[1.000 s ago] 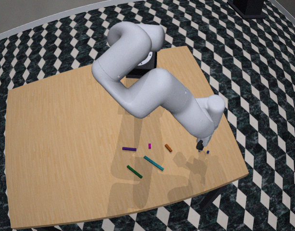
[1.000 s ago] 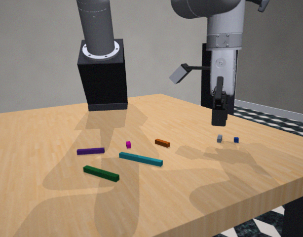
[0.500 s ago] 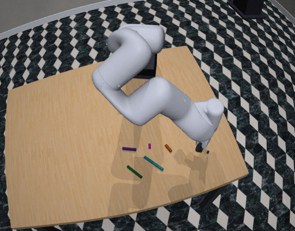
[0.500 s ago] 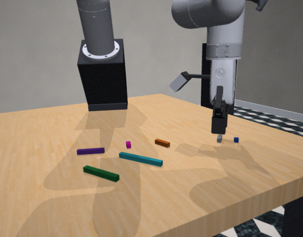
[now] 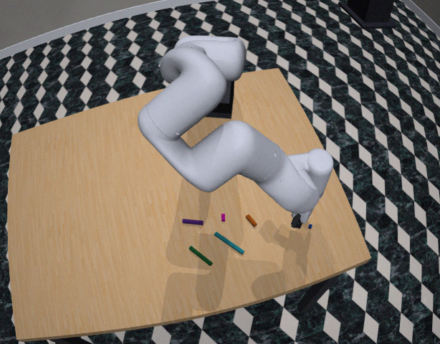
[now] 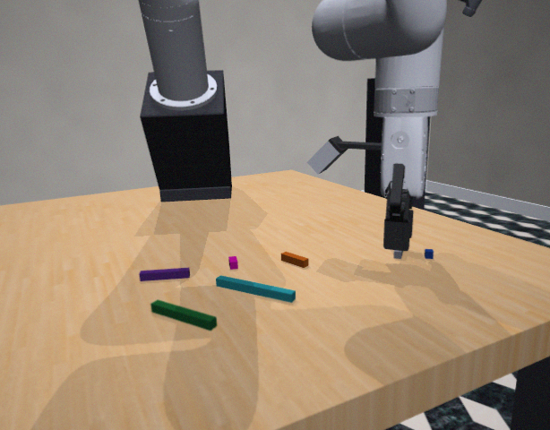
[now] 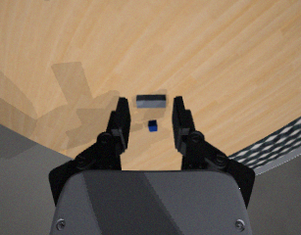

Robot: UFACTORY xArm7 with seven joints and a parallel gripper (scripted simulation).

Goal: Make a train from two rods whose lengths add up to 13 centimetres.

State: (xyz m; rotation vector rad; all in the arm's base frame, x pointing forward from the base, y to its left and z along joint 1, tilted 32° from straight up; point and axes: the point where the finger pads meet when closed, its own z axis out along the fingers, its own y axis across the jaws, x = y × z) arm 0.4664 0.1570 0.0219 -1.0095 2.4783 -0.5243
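Right now the grey rod is 3 cm below my hand. From my hand the other things lie so: blue rod 3 cm ahead, 3 cm to the left, 3 cm below; turquoise rod 22 cm to the right, 3 cm below; orange rod 5 cm behind, 13 cm to the right, 3 cm below.
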